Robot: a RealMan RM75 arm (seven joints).
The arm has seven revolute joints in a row. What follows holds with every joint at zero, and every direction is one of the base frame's. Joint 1 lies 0.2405 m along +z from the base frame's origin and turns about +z. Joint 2 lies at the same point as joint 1 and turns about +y. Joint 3 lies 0.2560 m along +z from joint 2 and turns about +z. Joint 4 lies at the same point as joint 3 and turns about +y. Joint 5 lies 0.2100 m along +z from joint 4 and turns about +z. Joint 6 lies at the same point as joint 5 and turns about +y. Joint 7 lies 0.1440 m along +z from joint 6 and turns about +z. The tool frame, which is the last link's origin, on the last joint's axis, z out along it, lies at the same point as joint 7; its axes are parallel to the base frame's.
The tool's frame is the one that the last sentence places.
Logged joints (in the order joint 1, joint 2, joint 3, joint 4, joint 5, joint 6, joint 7), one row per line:
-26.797, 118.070, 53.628, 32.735, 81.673, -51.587, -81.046
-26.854, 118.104, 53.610, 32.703, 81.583, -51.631, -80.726
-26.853, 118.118, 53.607, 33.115, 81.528, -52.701, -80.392
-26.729, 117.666, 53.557, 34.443, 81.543, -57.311, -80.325
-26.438, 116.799, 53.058, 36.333, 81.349, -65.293, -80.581
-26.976, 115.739, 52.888, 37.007, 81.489, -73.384, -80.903
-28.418, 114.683, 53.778, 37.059, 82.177, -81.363, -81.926
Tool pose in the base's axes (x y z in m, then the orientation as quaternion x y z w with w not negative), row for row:
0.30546, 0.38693, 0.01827, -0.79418, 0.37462, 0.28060, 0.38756
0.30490, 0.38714, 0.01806, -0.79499, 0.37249, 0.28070, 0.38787
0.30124, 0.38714, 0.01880, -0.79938, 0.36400, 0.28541, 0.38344
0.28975, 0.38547, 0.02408, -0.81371, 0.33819, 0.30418, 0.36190
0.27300, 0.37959, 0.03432, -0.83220, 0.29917, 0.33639, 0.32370
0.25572, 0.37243, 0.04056, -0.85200, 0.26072, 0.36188, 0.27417
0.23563, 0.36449, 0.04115, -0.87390, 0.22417, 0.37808, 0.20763
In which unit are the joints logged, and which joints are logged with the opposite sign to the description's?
The joints are logged in degrees. Opposite sign: joint 1, joint 3, joint 4, joint 5, joint 7.
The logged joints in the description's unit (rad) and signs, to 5 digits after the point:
0.46770, 2.06071, -0.93599, -0.57133, -1.42546, -0.90036, 1.41452
0.46869, 2.06130, -0.93567, -0.57078, -1.42389, -0.90113, 1.40893
0.46867, 2.06155, -0.93562, -0.57797, -1.42293, -0.91981, 1.40311
0.46651, 2.05366, -0.93475, -0.60114, -1.42319, -1.00027, 1.40194
0.46143, 2.03853, -0.92604, -0.63413, -1.41981, -1.13958, 1.40640
0.47082, 2.02003, -0.92307, -0.64589, -1.42225, -1.28079, 1.41202
0.49599, 2.00160, -0.93860, -0.64680, -1.43426, -1.42005, 1.42988

